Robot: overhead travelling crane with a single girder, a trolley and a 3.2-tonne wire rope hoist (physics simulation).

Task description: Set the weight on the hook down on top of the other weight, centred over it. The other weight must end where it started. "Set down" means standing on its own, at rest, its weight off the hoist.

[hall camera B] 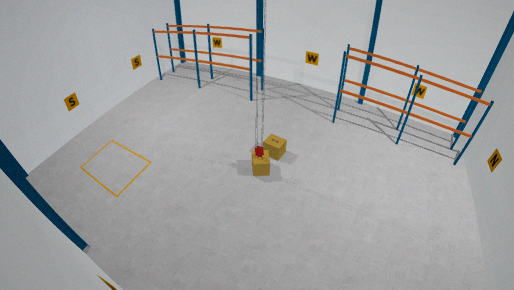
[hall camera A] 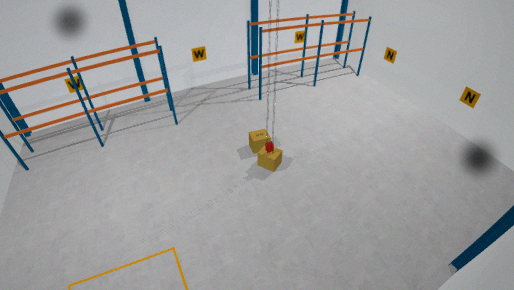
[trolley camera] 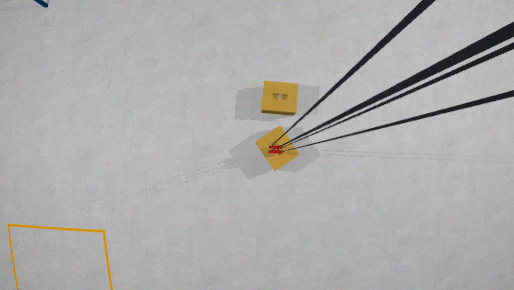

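My red hook block [hall camera A: 269, 147] [hall camera B: 259, 151] [trolley camera: 275, 149] hangs on the ropes with a yellow weight [hall camera A: 270, 161] [hall camera B: 261, 167] [trolley camera: 276, 161] on the hook. This weight hangs low, close to the floor; the gap under it is hard to tell. The other yellow weight [hall camera A: 257, 143] [hall camera B: 274, 147] [trolley camera: 279, 105] stands on the floor, with its top uncovered. In the trolley camera it is just above the hooked weight in the picture, with a narrow gap between them. The hooked weight is turned at an angle to it. The hook itself is too small to make out.
Two blue and orange racks stand along the W wall, one on the S side [hall camera A: 95, 129] [hall camera B: 250, 67] and one on the N side [hall camera A: 260, 65] [hall camera B: 408, 110]. A yellow outlined square [hall camera A: 122, 266] [hall camera B: 96, 154] [trolley camera: 56, 228] is marked on the floor, apart from both weights.
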